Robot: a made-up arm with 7 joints. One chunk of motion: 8 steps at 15 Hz.
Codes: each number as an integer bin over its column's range. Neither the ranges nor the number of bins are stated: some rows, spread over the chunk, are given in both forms.
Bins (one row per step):
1: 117 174 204 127 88 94
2: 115 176 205 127 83 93
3: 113 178 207 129 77 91
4: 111 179 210 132 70 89
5: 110 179 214 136 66 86
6: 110 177 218 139 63 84
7: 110 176 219 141 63 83
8: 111 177 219 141 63 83
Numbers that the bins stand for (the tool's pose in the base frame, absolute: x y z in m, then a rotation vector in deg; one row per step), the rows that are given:
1: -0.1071 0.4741 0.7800 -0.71 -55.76 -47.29
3: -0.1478 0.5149 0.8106 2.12 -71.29 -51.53
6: -0.1784 0.5047 0.9227 16.24 -91.06 -61.41
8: -0.1682 0.5047 0.9329 19.06 -91.06 -62.82
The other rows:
2: -0.1275 0.4945 0.7902 -0.71 -62.82 -48.71
4: -0.1682 0.5251 0.8412 6.35 -81.18 -54.35
5: -0.1784 0.5251 0.8820 12.00 -86.82 -58.59
7: -0.1784 0.4945 0.9329 19.06 -91.06 -62.82

